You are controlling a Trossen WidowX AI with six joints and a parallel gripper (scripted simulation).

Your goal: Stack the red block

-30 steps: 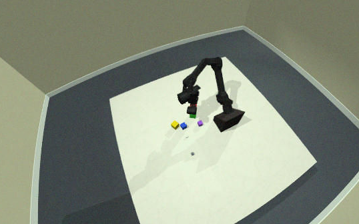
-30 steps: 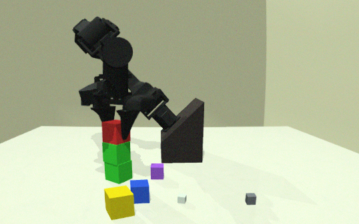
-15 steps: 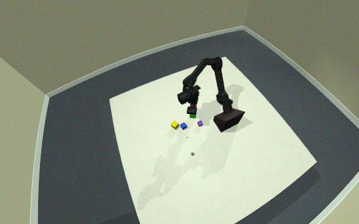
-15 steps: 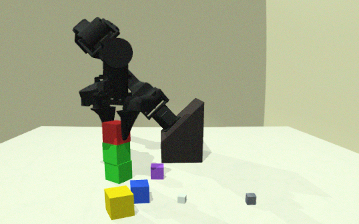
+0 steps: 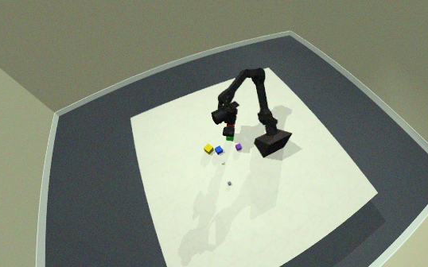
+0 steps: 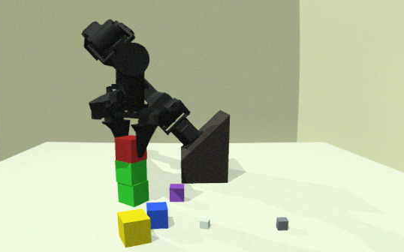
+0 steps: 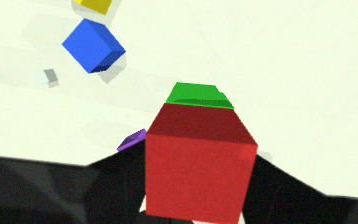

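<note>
My gripper tip is 20 mm below the red block. Round my gripper tip: yellow cube (160 mm ahead, 80 mm below); blue cube (120 mm ahead, 40 mm to the left, 80 mm below); purple cube (90 mm to the left, 80 mm below).
</note>
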